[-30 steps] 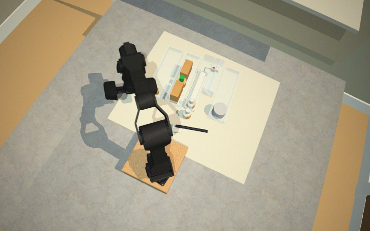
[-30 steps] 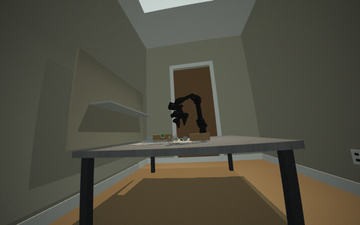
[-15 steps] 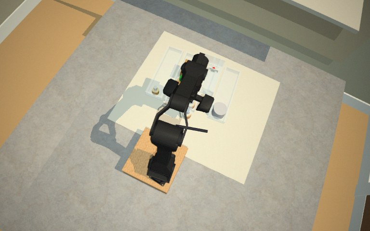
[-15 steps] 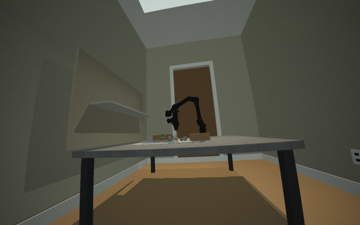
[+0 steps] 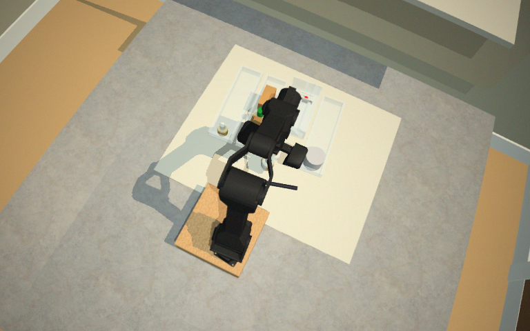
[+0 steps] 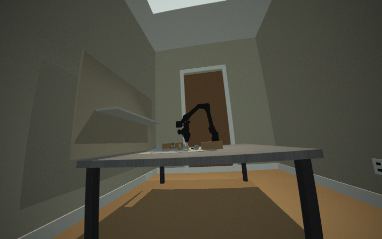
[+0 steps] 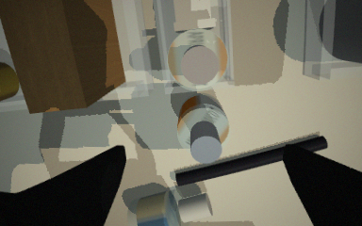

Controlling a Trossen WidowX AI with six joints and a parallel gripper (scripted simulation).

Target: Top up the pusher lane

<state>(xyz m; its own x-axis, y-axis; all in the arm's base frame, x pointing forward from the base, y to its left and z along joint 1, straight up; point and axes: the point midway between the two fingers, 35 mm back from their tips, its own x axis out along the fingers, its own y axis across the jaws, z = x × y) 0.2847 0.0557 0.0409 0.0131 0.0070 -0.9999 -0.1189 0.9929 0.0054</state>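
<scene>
Now: the dark rod 60 mm below my gripper tip, 50 mm to the right of it and 40 mm behind it. From my gripper tip the other things lie so: wide grey cylinder 110 mm to the right, 90 mm ahead, 40 mm below; then small jar 170 mm to the left, 40 mm below, 10 mm ahead.
</scene>
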